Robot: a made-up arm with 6 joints. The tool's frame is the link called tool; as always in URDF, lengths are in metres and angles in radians. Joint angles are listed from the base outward.
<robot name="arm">
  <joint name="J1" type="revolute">
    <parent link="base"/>
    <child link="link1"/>
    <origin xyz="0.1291 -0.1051 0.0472" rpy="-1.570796 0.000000 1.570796"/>
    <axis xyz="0 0 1"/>
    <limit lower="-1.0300" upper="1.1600"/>
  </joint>
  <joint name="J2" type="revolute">
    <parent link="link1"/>
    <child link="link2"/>
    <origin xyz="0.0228 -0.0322 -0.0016" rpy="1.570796 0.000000 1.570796"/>
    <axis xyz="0 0 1"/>
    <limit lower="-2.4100" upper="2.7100"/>
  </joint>
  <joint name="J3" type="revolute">
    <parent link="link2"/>
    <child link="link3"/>
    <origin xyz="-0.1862 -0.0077 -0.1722" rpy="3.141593 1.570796 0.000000"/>
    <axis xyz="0 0 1"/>
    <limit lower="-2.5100" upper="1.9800"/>
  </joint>
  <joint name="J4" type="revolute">
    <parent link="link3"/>
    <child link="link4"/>
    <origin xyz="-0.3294 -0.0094 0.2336" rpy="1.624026 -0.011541 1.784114"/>
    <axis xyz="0 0 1"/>
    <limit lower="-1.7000" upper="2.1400"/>
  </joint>
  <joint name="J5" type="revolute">
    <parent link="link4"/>
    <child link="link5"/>
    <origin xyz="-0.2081 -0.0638 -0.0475" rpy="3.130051 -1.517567 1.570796"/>
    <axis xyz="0 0 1"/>
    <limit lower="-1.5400" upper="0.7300"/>
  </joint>
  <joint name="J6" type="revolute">
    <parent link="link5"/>
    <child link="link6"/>
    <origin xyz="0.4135 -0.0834 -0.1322" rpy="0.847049 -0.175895 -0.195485"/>
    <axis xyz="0 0 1"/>
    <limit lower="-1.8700" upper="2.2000"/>
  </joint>
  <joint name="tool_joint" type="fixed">
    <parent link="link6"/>
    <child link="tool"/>
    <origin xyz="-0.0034 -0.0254 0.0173" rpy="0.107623 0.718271 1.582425"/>
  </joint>
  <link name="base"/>
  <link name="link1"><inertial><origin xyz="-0.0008 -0.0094 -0.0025"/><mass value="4.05"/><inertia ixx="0.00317" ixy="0" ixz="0" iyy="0.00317" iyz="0" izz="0.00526"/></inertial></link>
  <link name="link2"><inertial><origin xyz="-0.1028 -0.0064 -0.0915"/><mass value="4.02"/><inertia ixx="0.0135" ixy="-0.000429" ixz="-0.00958" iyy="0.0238" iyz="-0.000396" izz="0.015"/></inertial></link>
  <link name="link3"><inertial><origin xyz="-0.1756 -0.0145 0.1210"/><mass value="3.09"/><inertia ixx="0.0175" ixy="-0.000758" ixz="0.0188" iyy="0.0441" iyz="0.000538" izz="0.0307"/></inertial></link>
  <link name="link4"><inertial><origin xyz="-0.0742 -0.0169 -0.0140"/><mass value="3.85"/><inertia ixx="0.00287" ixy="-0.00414" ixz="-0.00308" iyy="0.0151" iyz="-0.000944" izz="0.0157"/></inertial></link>
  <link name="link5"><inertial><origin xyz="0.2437 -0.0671 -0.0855"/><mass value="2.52"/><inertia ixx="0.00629" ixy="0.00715" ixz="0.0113" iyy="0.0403" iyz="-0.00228" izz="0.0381"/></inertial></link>
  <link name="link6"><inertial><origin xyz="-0.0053 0.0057 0.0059"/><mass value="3.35"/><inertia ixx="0.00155" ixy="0" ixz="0" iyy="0.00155" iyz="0" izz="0.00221"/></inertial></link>
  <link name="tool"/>
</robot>
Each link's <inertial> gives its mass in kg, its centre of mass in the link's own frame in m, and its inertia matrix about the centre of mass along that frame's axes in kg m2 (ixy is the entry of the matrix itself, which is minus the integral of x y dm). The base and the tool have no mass. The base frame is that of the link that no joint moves.
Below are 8 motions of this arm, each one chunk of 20 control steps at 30 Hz.
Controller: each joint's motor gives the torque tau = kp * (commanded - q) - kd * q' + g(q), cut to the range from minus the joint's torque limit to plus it. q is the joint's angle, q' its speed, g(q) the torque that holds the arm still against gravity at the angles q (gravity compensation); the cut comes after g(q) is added. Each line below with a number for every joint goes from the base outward.
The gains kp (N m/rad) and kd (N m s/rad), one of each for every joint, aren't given. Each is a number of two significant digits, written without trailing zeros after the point. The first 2 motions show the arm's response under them.
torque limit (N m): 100 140 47 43 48 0.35
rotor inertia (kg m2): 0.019 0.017 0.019 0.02 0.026 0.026
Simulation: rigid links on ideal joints. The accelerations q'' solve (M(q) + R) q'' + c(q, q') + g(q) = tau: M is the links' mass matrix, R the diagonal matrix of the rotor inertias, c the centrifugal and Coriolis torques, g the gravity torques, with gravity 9.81 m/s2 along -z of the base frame. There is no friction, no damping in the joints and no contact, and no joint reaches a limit. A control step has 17 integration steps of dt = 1/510 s. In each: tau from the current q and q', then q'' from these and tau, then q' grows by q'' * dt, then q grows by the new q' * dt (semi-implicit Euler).
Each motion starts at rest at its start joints. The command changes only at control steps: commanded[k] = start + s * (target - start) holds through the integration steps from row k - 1 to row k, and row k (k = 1, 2, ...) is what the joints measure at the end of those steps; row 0 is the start. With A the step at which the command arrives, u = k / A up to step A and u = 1 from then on. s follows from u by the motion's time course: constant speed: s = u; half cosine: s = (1 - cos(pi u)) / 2; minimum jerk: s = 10 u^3 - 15 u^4 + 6 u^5; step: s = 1 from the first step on.
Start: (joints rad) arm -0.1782 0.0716 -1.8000 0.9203 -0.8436 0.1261
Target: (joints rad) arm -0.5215 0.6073 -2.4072 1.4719 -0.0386 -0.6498
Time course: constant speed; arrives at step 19
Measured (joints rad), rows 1 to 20:
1: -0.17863 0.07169 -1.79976 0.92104 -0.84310 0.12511
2: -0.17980 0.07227 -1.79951 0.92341 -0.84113 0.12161
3: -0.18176 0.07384 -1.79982 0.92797 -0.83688 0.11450
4: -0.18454 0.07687 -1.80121 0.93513 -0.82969 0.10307
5: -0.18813 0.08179 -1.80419 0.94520 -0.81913 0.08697
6: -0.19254 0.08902 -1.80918 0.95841 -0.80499 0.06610
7: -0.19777 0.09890 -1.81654 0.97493 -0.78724 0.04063
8: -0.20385 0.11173 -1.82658 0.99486 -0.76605 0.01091
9: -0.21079 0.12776 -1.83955 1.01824 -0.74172 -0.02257
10: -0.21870 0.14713 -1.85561 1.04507 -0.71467 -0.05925
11: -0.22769 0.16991 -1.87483 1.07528 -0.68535 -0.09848
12: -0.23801 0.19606 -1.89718 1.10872 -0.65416 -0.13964
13: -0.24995 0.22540 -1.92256 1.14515 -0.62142 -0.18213
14: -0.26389 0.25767 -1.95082 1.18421 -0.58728 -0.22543
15: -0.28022 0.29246 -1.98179 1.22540 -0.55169 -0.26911
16: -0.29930 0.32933 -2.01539 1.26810 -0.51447 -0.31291
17: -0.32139 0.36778 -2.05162 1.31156 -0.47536 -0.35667
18: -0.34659 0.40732 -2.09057 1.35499 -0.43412 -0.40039
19: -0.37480 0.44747 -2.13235 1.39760 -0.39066 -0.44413
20: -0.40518 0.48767 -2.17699 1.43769 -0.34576 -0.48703
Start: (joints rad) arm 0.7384 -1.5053 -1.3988 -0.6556 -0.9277 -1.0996
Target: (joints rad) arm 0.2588 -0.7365 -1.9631 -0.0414 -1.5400 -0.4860
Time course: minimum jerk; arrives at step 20
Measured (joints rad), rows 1 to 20:
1: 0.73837 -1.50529 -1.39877 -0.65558 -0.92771 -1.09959
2: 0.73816 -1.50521 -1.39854 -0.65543 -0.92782 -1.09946
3: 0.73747 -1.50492 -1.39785 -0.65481 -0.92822 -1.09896
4: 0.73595 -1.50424 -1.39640 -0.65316 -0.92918 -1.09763
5: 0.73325 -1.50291 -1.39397 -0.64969 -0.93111 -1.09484
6: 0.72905 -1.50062 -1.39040 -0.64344 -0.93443 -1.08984
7: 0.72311 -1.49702 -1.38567 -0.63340 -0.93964 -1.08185
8: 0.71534 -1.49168 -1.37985 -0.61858 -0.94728 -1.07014
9: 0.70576 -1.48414 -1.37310 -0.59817 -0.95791 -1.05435
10: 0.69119 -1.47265 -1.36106 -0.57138 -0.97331 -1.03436
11: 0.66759 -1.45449 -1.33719 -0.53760 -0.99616 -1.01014
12: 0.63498 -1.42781 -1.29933 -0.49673 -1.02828 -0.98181
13: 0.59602 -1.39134 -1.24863 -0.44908 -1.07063 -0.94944
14: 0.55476 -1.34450 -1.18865 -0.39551 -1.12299 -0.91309
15: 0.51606 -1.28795 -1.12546 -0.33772 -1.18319 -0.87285
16: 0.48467 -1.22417 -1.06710 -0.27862 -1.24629 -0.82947
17: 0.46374 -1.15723 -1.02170 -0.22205 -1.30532 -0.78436
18: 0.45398 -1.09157 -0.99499 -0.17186 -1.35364 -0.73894
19: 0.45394 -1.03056 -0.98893 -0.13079 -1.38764 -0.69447
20: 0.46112 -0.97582 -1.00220 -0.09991 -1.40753 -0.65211
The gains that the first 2 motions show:
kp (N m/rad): 33 39 24 73 21 1.1
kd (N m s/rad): 5.8 4.9 5.7 8.6 3.8 0.19
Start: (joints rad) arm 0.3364 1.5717 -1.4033 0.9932 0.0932 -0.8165
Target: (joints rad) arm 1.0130 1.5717 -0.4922 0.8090 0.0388 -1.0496
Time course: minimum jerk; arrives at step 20
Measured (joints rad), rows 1 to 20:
1: 0.33648 1.57172 -1.40322 0.99320 0.09320 -0.81650
2: 0.33708 1.57190 -1.40258 0.99316 0.09325 -0.81651
3: 0.33910 1.57249 -1.40045 0.99295 0.09341 -0.81658
4: 0.34368 1.57379 -1.39563 0.99228 0.09380 -0.81682
5: 0.35203 1.57608 -1.38685 0.99077 0.09455 -0.81745
6: 0.36522 1.57958 -1.37299 0.98801 0.09575 -0.81874
7: 0.38406 1.58434 -1.35315 0.98363 0.09742 -0.82102
8: 0.40901 1.59033 -1.32679 0.97738 0.09952 -0.82464
9: 0.44016 1.59732 -1.29380 0.96913 0.10193 -0.82993
10: 0.47716 1.60499 -1.25446 0.95892 0.10443 -0.83719
11: 0.51931 1.61290 -1.20947 0.94694 0.10676 -0.84661
12: 0.56555 1.62050 -1.15993 0.93352 0.10858 -0.85826
13: 0.61454 1.62719 -1.10722 0.91908 0.10956 -0.87209
14: 0.66479 1.63233 -1.05290 0.90410 0.10936 -0.88790
15: 0.71469 1.63529 -0.99861 0.88906 0.10773 -0.90537
16: 0.76273 1.63555 -0.94591 0.87442 0.10448 -0.92406
17: 0.80749 1.63275 -0.89612 0.86057 0.09957 -0.94346
18: 0.84787 1.62679 -0.85021 0.84781 0.09304 -0.96300
19: 0.88309 1.61791 -0.80862 0.83636 0.08506 -0.98212
20: 0.91287 1.60670 -0.77126 0.82632 0.07590 -1.00027

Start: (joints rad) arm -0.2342 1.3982 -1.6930 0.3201 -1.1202 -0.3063
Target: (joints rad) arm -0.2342 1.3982 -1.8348 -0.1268 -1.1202 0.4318
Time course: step
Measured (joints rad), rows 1 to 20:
1: -0.22020 1.40695 -1.69153 0.30379 -1.11137 -0.29315
2: -0.20636 1.42216 -1.69890 0.26831 -1.09379 -0.25613
3: -0.19935 1.43877 -1.71314 0.22188 -1.07499 -0.19848
4: -0.19840 1.45451 -1.72985 0.16943 -1.05970 -0.12683
5: -0.20218 1.46782 -1.74619 0.11472 -1.05073 -0.04730
6: -0.20939 1.47772 -1.76069 0.06066 -1.04938 0.03494
7: -0.21878 1.48371 -1.77280 0.00944 -1.05560 0.11575
8: -0.22921 1.48571 -1.78252 -0.03740 -1.06838 0.19194
9: -0.23974 1.48396 -1.79015 -0.07887 -1.08606 0.26143
10: -0.24955 1.47886 -1.79613 -0.11447 -1.10659 0.32358
11: -0.25803 1.47093 -1.80093 -0.14403 -1.12791 0.37820
12: -0.26474 1.46071 -1.80497 -0.16769 -1.14815 0.42520
13: -0.26945 1.44874 -1.80863 -0.18574 -1.16582 0.46453
14: -0.27206 1.43553 -1.81216 -0.19862 -1.17990 0.49622
15: -0.27265 1.42154 -1.81573 -0.20686 -1.18984 0.52030
16: -0.27139 1.40718 -1.81941 -0.21104 -1.19555 0.53685
17: -0.26857 1.39282 -1.82317 -0.21178 -1.19729 0.54597
18: -0.26448 1.37882 -1.82696 -0.20971 -1.19554 0.54819
19: -0.25947 1.36548 -1.83064 -0.20546 -1.19093 0.54477
20: -0.25385 1.35309 -1.83411 -0.19958 -1.18412 0.53702

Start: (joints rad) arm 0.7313 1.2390 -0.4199 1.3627 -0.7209 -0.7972
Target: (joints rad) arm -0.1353 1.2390 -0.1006 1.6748 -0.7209 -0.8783
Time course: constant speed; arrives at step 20
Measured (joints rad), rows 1 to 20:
1: 0.72835 1.24029 -0.41926 1.36367 -0.71972 -0.79749
2: 0.72010 1.24366 -0.41753 1.36653 -0.71672 -0.79835
3: 0.70642 1.24873 -0.41476 1.37147 -0.71226 -0.79986
4: 0.68793 1.25486 -0.41114 1.37848 -0.70692 -0.80200
5: 0.66539 1.26139 -0.40683 1.38744 -0.70122 -0.80473
6: 0.63950 1.26778 -0.40194 1.39823 -0.69556 -0.80801
7: 0.61086 1.27363 -0.39653 1.41070 -0.69022 -0.81178
8: 0.57997 1.27864 -0.39065 1.42470 -0.68536 -0.81596
9: 0.54721 1.28263 -0.38431 1.44007 -0.68108 -0.82051
10: 0.51287 1.28551 -0.37752 1.45663 -0.67741 -0.82534
11: 0.47721 1.28726 -0.37027 1.47419 -0.67434 -0.83040
12: 0.44042 1.28792 -0.36255 1.49257 -0.67185 -0.83562
13: 0.40265 1.28757 -0.35433 1.51158 -0.66989 -0.84093
14: 0.36404 1.28633 -0.34561 1.53104 -0.66840 -0.84628
15: 0.32469 1.28431 -0.33635 1.55077 -0.66735 -0.85162
16: 0.28469 1.28166 -0.32654 1.57064 -0.66669 -0.85689
17: 0.24412 1.27852 -0.31617 1.59050 -0.66637 -0.86206
18: 0.20305 1.27503 -0.30521 1.61025 -0.66637 -0.86711
19: 0.16154 1.27131 -0.29367 1.62980 -0.66667 -0.87200
20: 0.11964 1.26748 -0.28154 1.64908 -0.66724 -0.87674

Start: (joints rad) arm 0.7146 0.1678 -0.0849 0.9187 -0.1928 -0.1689
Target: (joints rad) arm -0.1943 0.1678 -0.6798 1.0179 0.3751 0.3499
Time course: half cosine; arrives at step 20
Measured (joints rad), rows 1 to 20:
1: 0.71451 0.16765 -0.08512 0.91867 -0.19272 -0.16882
2: 0.71402 0.16701 -0.08608 0.91859 -0.19232 -0.16839
3: 0.71260 0.16559 -0.08838 0.91844 -0.19120 -0.16716
4: 0.70954 0.16322 -0.09251 0.91833 -0.18889 -0.16456
5: 0.70405 0.15988 -0.09886 0.91837 -0.18487 -0.15998
6: 0.69532 0.15567 -0.10773 0.91875 -0.17860 -0.15281
7: 0.68255 0.15077 -0.11928 0.91966 -0.16961 -0.14251
8: 0.66505 0.14541 -0.13360 0.92130 -0.15744 -0.12864
9: 0.64224 0.13990 -0.15067 0.92384 -0.14174 -0.11087
10: 0.61372 0.13451 -0.17040 0.92738 -0.12222 -0.08904
11: 0.57926 0.12954 -0.19261 0.93196 -0.09869 -0.06318
12: 0.53887 0.12521 -0.21707 0.93752 -0.07105 -0.03350
13: 0.49277 0.12169 -0.24353 0.94394 -0.03933 -0.00039
14: 0.44142 0.11908 -0.27169 0.95102 -0.00363 0.03554
15: 0.38550 0.11734 -0.30125 0.95854 0.03574 0.07349
16: 0.32591 0.11638 -0.33192 0.96630 0.07831 0.11253
17: 0.26373 0.11601 -0.36337 0.97419 0.12337 0.15161
18: 0.20018 0.11607 -0.39527 0.98216 0.16999 0.18963
19: 0.13661 0.11640 -0.42724 0.99019 0.21702 0.22553
20: 0.07436 0.11699 -0.45886 0.99826 0.26315 0.25828

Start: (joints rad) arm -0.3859 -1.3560 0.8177 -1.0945 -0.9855 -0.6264
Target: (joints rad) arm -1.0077 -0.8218 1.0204 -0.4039 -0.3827 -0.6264
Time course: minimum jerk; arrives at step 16
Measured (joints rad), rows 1 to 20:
1: -0.38604 -1.35595 0.81774 -1.09445 -0.98548 -0.62641
2: -0.38712 -1.35553 0.81805 -1.09400 -0.98537 -0.62645
3: -0.39070 -1.35399 0.81891 -1.09218 -0.98501 -0.62662
4: -0.39874 -1.35024 0.82054 -1.08740 -0.98410 -0.62706
5: -0.41313 -1.34305 0.82287 -1.07769 -0.98218 -0.62794
6: -0.43527 -1.33120 0.82556 -1.06111 -0.97848 -0.62945
7: -0.46575 -1.31373 0.82809 -1.03610 -0.97204 -0.63174
8: -0.50422 -1.28996 0.82988 -1.00182 -0.96181 -0.63495
9: -0.54939 -1.25962 0.83053 -0.95822 -0.94685 -0.63910
10: -0.59930 -1.22283 0.82999 -0.90608 -0.92653 -0.64412
11: -0.65168 -1.18019 0.82866 -0.84697 -0.90055 -0.64980
12: -0.70441 -1.13275 0.82733 -0.78310 -0.86891 -0.65584
13: -0.75576 -1.08197 0.82698 -0.71721 -0.83179 -0.66182
14: -0.80450 -1.02963 0.82855 -0.65235 -0.78954 -0.66732
15: -0.84975 -0.97761 0.83274 -0.59143 -0.74276 -0.67191
16: -0.89085 -0.92759 0.83997 -0.53679 -0.69246 -0.67530
17: -0.92729 -0.88085 0.85048 -0.48978 -0.64014 -0.67729
18: -0.95870 -0.83818 0.86435 -0.45083 -0.58749 -0.67787
19: -0.98488 -0.80000 0.88157 -0.41974 -0.53615 -0.67717
20: -1.00581 -0.76651 0.90196 -0.39597 -0.48752 -0.67545

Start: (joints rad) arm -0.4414 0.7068 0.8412 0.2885 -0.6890 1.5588
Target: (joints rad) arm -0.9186 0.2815 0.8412 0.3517 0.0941 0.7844
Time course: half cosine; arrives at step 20
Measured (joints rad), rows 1 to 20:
1: -0.44154 0.70669 0.84095 0.28836 -0.68879 1.55870
2: -0.44209 0.70618 0.83995 0.28782 -0.68785 1.55816
3: -0.44330 0.70495 0.83778 0.28669 -0.68553 1.55654
4: -0.44537 0.70264 0.83416 0.28492 -0.68114 1.55305
5: -0.44844 0.69890 0.82896 0.28255 -0.67401 1.54682
6: -0.45263 0.69337 0.82214 0.27972 -0.66348 1.53696
7: -0.45804 0.68574 0.81378 0.27665 -0.64903 1.52266
8: -0.46478 0.67571 0.80405 0.27360 -0.63020 1.50327
9: -0.47297 0.66306 0.79321 0.27092 -0.60674 1.47832
10: -0.48274 0.64758 0.78158 0.26894 -0.57854 1.44757
11: -0.49425 0.62917 0.76956 0.26804 -0.54571 1.41103
12: -0.50769 0.60777 0.75760 0.26858 -0.50854 1.36901
13: -0.52325 0.58344 0.74618 0.27089 -0.46750 1.32206
14: -0.54115 0.55634 0.73583 0.27523 -0.42324 1.27099
15: -0.56156 0.52672 0.72710 0.28176 -0.37654 1.21685
16: -0.58464 0.49503 0.72056 0.29051 -0.32826 1.16086
17: -0.61042 0.46183 0.71676 0.30135 -0.27936 1.10438
18: -0.63882 0.42788 0.71626 0.31389 -0.23078 1.04886
19: -0.66953 0.39410 0.71956 0.32756 -0.18348 0.99574
20: -0.70204 0.36153 0.72707 0.34155 -0.13838 0.94642

